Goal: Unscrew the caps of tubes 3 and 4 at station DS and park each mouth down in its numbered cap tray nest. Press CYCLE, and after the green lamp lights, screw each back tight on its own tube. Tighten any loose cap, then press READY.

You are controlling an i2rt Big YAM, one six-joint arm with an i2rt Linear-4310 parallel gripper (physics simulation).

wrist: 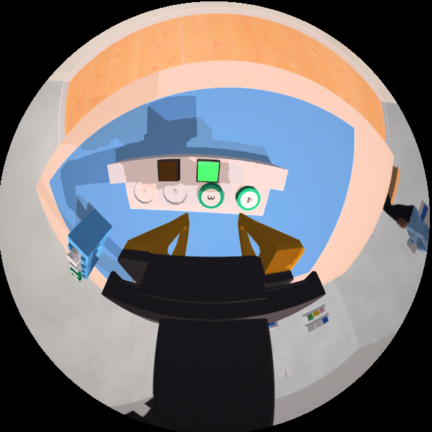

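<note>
My gripper [213,217] is open, with its two orange-brown fingers apart and no object between them. It is beside the near edge of the white cap tray [114,173]. Cap 3 [211,196], white with a green rim, sits in the tray near the middle. Cap 4 [248,199], also white with a green rim, sits to its right. Two round nests at the left, one [144,192] and another [175,192], hold no caps. The green lamp [208,171] is bright, and the lamp [168,170] beside it is dark brown. The CYCLE and READY buttons do not show.
The blue tube rack [91,232] stands at the lower left, seen at a steep angle, with white and green caps at its far side. A blue mat [295,135] lies under the tray. A wooden surface [225,40] is beyond the pale table border [225,74]. A person [417,225] shows at the right.
</note>
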